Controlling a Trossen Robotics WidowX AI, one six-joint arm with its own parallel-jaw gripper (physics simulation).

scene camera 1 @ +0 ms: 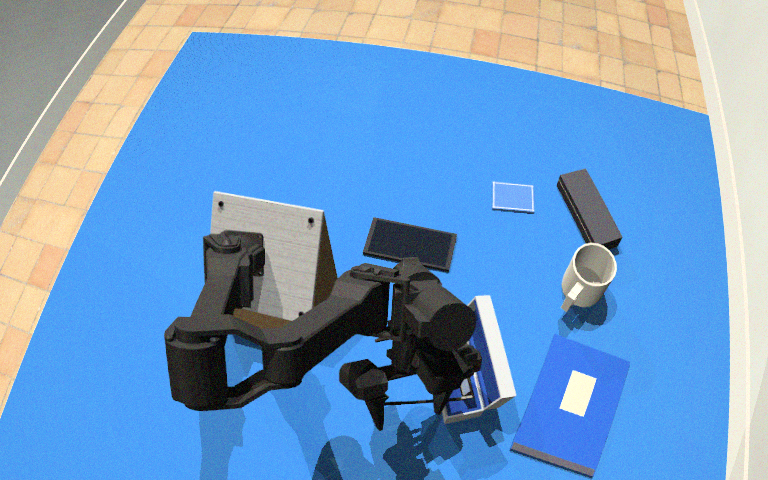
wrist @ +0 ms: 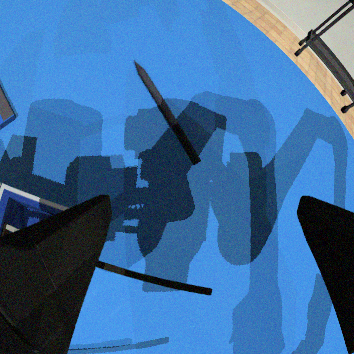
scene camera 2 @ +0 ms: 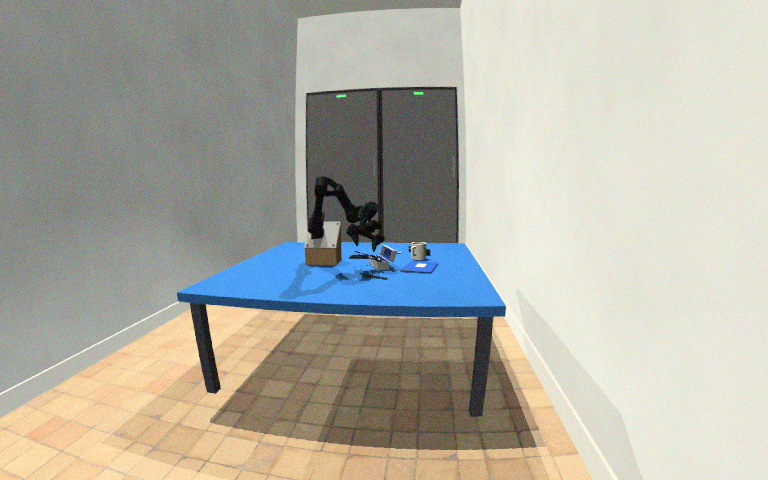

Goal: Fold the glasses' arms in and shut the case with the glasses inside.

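Where they show: gripper, fingertip midpoint: [scene camera 1: 408, 421] [wrist: 209, 205] [scene camera 2: 365, 249]; arm's base at its link origin: [scene camera 1: 243, 252] [scene camera 2: 317, 233].
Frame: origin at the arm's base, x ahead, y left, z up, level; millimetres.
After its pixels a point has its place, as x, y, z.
Observation:
The case [scene camera 1: 497, 353] {387, -78, -64} [scene camera 2: 381, 264] {345, -166, -128} stands on the table with its white lid tilted open; its blue inside shows in part, and a corner of the case [wrist: 24, 190] {364, -159, -115} shows in the wrist view. The glasses [scene camera 1: 466, 387] {352, -115, -130} lie in the case. One thin dark arm of the glasses [scene camera 1: 419, 402] {284, -157, -95} [wrist: 155, 280] {264, -162, -88} sticks out over the case's side, unfolded. In the scene camera 2 view the dark glasses' arms [scene camera 2: 363, 256] stick out left of the case. My gripper [scene camera 1: 408, 417] {274, -200, -46} [scene camera 2: 365, 246] {274, -200, -46} [wrist: 209, 205] {274, -200, -46} is open and empty, above the arms beside the case. My arm hides much of the case.
A blue notebook [scene camera 1: 546, 396] {485, -113, -148} [scene camera 2: 427, 270] {564, -203, -150} lies right of the case. A mug [scene camera 1: 573, 283] {509, 69, -98} [scene camera 2: 419, 252] {542, 54, -113}, a dark box [scene camera 1: 591, 206] {551, 242, -120}, a small pale square [scene camera 1: 512, 196] {403, 260, -150} and a dark tablet [scene camera 1: 410, 243] {230, 134, -147} lie behind. A dark pointed stick [wrist: 159, 103] {330, -310, -148} [scene camera 2: 373, 276] {316, -310, -149} lies in front.

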